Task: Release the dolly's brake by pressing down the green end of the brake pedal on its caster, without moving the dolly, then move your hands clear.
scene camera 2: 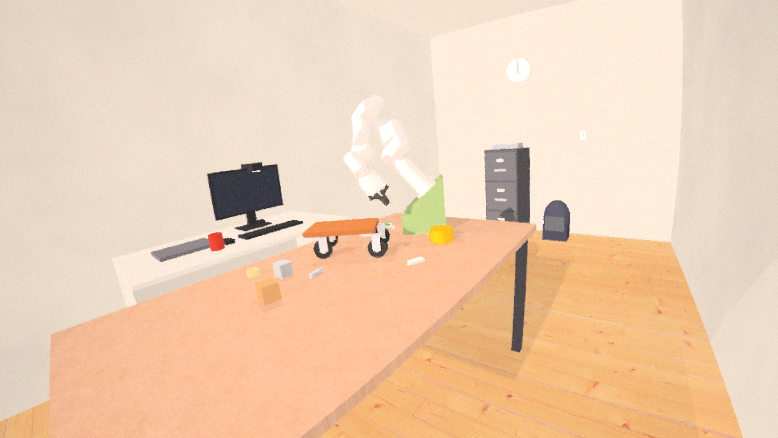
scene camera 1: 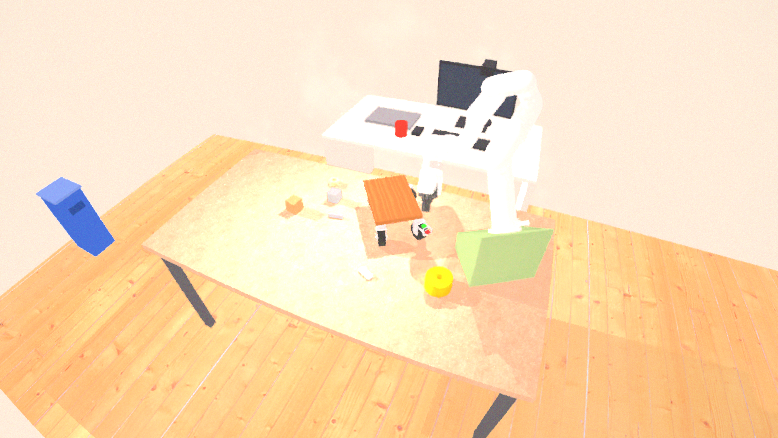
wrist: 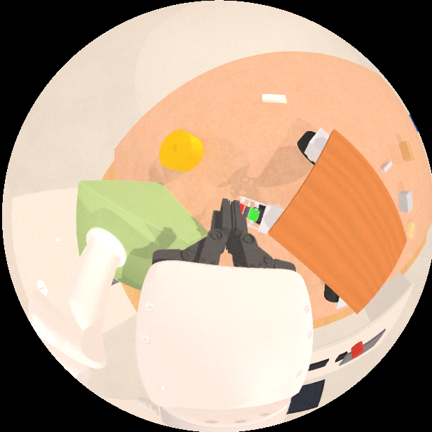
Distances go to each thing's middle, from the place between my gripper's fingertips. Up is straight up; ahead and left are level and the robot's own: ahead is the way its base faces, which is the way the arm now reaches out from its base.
My gripper is now 30 mm short of the caster [wrist: 271,212], 40 mm to the left of it and 140 mm above it. Also, from my hand: dolly [scene camera 1: 392,199] (160 mm ahead, 100 mm to the right, 130 mm below); then yellow cylinder [scene camera 1: 438,280] (110 mm behind, 200 mm to the left, 160 mm below).
